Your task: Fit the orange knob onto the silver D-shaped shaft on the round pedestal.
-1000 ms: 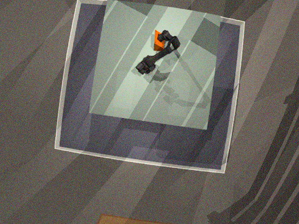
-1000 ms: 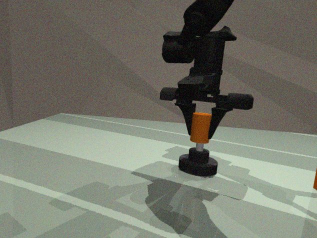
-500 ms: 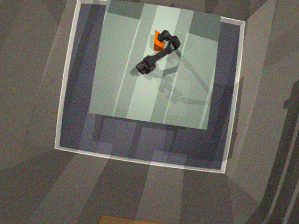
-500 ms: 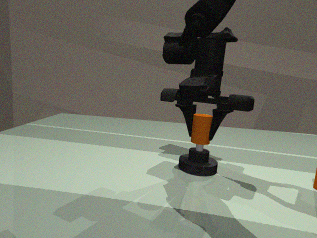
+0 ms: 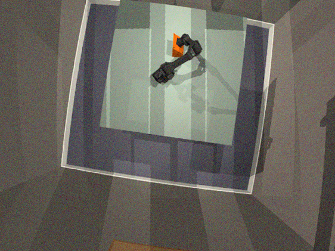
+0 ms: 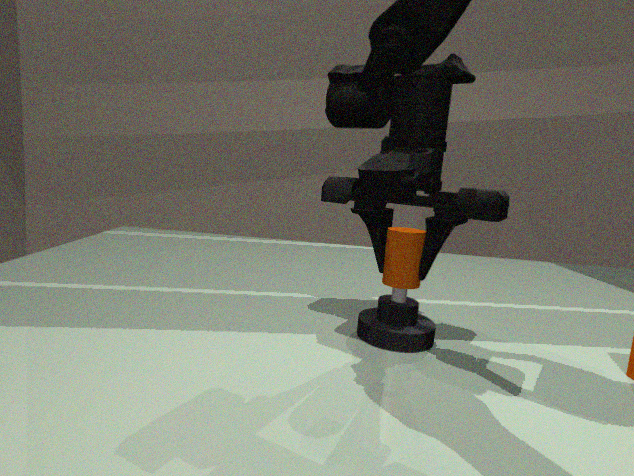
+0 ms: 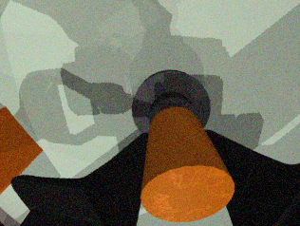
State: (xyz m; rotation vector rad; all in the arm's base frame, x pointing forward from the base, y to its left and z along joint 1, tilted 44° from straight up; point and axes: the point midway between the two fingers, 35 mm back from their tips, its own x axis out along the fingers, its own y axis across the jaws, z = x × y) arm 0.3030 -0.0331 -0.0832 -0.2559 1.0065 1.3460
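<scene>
My gripper tip is 3 cm below the orange knob. The rest, counted from my gripper tip: round pedestal 4 cm below.
</scene>
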